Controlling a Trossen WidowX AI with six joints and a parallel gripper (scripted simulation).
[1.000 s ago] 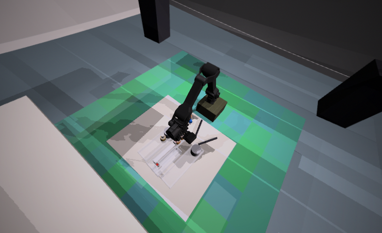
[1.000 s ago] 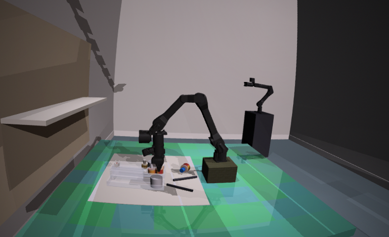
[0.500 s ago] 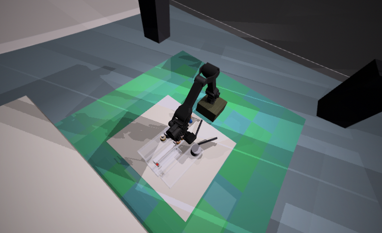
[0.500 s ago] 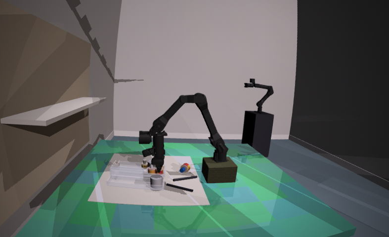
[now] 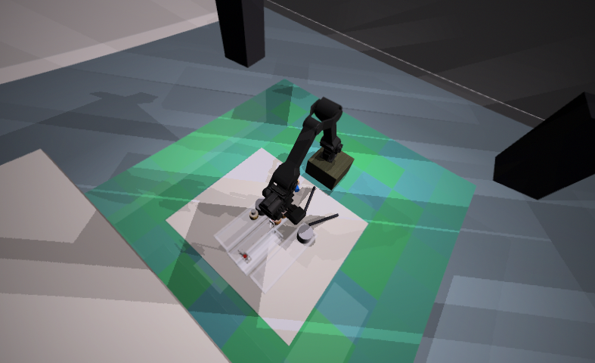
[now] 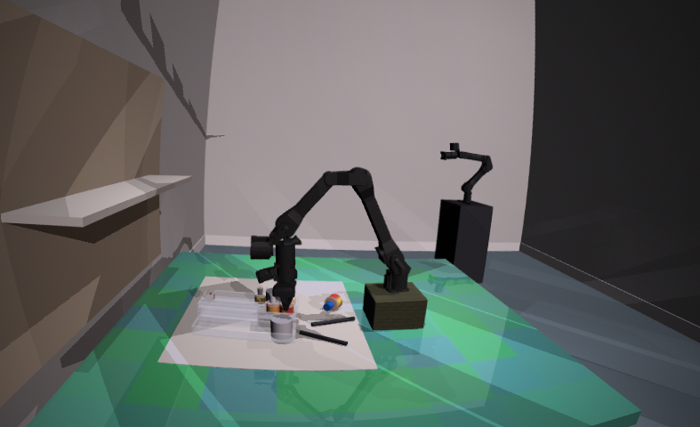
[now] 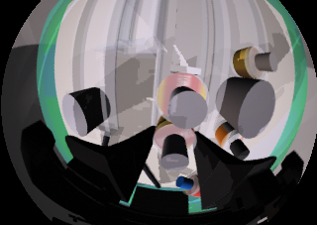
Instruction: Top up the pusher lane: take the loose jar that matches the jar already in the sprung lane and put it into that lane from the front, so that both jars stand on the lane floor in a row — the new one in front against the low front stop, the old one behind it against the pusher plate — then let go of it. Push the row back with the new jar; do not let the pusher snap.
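My gripper tip is 150 mm short of the clear sprung lane and 10 mm above it. From my gripper tip the other things lie so: red mark 230 mm ahead, 40 mm above, 10 mm to the right.
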